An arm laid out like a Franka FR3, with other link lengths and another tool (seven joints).
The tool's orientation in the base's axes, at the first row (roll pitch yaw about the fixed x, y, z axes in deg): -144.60, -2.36, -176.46
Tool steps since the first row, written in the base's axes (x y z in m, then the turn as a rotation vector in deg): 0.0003, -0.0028, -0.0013, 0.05, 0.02, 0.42; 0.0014, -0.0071, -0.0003, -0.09, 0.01, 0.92; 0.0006, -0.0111, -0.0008, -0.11, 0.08, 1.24; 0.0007, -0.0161, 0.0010, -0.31, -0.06, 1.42; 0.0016, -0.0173, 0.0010, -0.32, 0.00, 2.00
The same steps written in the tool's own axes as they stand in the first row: -0.0002, -0.0015, 0.0027, -0.03, -0.23, -0.35; -0.0010, -0.0057, 0.0044, 0.13, -0.52, -0.76; 0.0001, -0.0086, 0.0071, 0.16, -0.64, -1.06; 0.0003, -0.0137, 0.0085, 0.37, -0.85, -1.12; -0.0005, -0.0147, 0.0092, 0.40, -1.13, -1.63
